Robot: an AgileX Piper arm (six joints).
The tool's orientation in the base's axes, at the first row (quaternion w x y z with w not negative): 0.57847, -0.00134, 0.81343, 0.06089
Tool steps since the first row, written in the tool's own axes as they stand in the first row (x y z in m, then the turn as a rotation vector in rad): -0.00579, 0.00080, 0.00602, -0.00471, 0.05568, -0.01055; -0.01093, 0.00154, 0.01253, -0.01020, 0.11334, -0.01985; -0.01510, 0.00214, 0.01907, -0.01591, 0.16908, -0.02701; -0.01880, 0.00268, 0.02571, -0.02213, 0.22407, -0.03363; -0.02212, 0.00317, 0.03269, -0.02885, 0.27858, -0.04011
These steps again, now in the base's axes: 0.00752, 0.00100, 0.00358, -0.01241, 0.05388, 0.01327; 0.01529, 0.00204, 0.00639, -0.02354, 0.10981, 0.02707; 0.02278, 0.00301, 0.00826, -0.03243, 0.16402, 0.04020; 0.03021, 0.00396, 0.00964, -0.04060, 0.21751, 0.05355; 0.03784, 0.00493, 0.01056, -0.04843, 0.27051, 0.06729
